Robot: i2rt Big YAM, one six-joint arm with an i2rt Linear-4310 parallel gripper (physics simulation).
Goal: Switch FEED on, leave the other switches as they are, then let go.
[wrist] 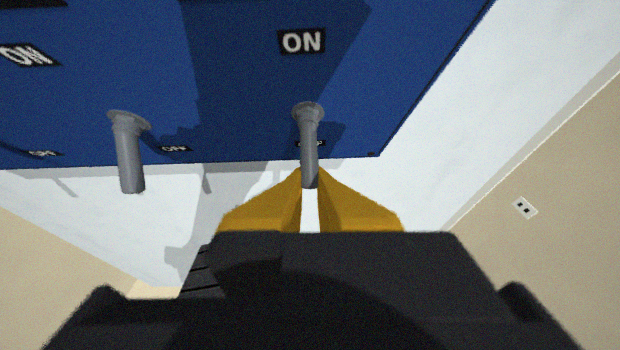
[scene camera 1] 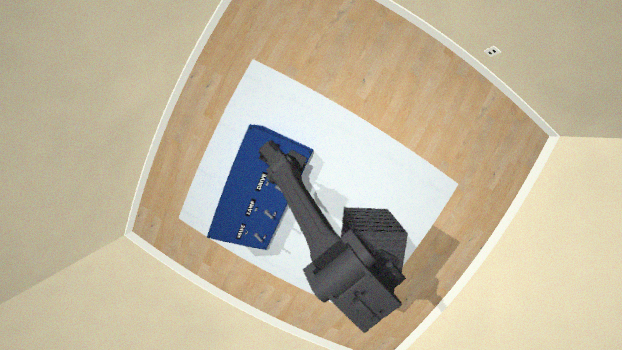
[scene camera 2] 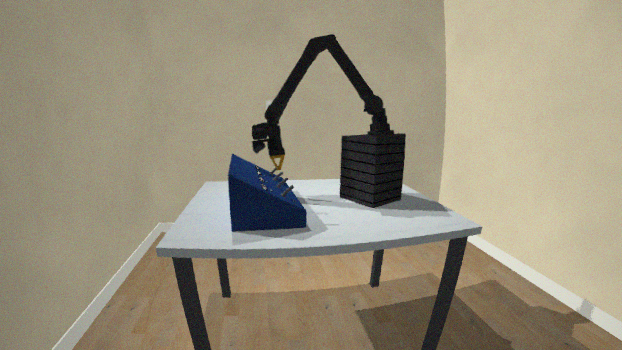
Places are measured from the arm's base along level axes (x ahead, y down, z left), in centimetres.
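Where they show: gripper, fingertip midpoint: [wrist: 309,174] [scene camera 2: 278,170]; arm's base at its link origin: [scene camera 1: 379,266] [scene camera 2: 380,134].
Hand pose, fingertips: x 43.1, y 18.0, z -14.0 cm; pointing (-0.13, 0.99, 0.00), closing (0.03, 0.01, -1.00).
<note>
Each offset is from my fingertips to the top centre of the thing. "*": to the spot under its first point. Level surfaces: height alone.
The blue sloped switch panel [scene camera 1: 235,190] [scene camera 2: 267,210] [wrist: 150,50] stands on the table. My gripper [scene camera 2: 278,167] [wrist: 309,174] is shut on the grey lever {dx +2.0, dy -2.0, dz +0.1 cm} [wrist: 309,145] of the end switch. This lever leans over its OFF label, away from the ON label {* dx +7.7, dy -0.2, dz +0.6 cm} [wrist: 301,41]. Its name label is hidden under the arm in the first scene view; the other names read DRIVE {* dx +8.9, dy -1.3, dz +13.0 cm} [scene camera 1: 261,182], LAMP {* dx +8.1, dy -1.4, dz +24.6 cm} [scene camera 1: 250,207] and VALVE {* dx +6.9, dy -1.3, dz +36.5 cm} [scene camera 1: 241,231], so this is the FEED switch. The DRIVE lever {dx +0.9, dy -1.7, dz +12.1 cm} [wrist: 131,160] stands beside it, also on the OFF side. The fingertips are hidden in the first scene view.
The LAMP lever {dx -0.1, dy -1.7, dz +24.0 cm} [scene camera 1: 269,214] and VALVE lever {dx -1.0, dy -1.7, dz +36.0 cm} [scene camera 1: 259,237] stick out farther along the panel. The black ribbed pedestal [scene camera 1: 375,222] [scene camera 2: 357,170] carries the arm on the white table {dy +11.4 cm} [scene camera 1: 400,175] [scene camera 2: 200,240]. The panel's side edge lies close to the gripper.
</note>
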